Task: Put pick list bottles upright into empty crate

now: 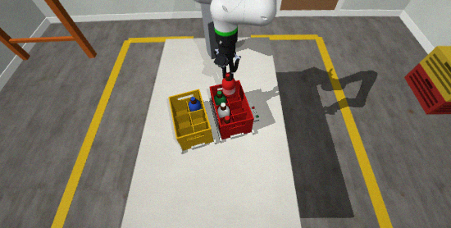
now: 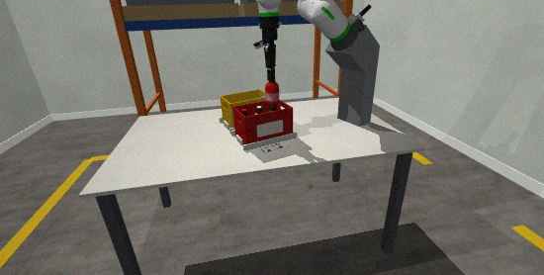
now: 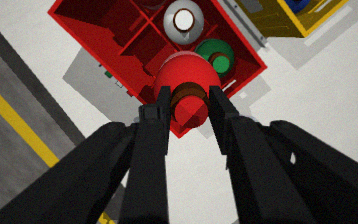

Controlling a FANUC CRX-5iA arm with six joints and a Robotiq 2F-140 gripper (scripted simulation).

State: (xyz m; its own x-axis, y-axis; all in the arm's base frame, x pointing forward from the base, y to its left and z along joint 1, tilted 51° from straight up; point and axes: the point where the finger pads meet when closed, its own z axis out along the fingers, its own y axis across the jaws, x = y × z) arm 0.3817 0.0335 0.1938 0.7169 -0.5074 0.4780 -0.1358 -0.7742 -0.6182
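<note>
Now: hand 260 mm above the green-label bottle and 60 mm to the left of it. The rest, counted from my hand: white-capped bottle 260 mm below, 70 mm ahead, 10 mm to the right; red crate 270 mm below, 50 mm ahead, 30 mm to the left; red-labelled bottle 260 mm below, 150 mm ahead, 40 mm to the left.
</note>
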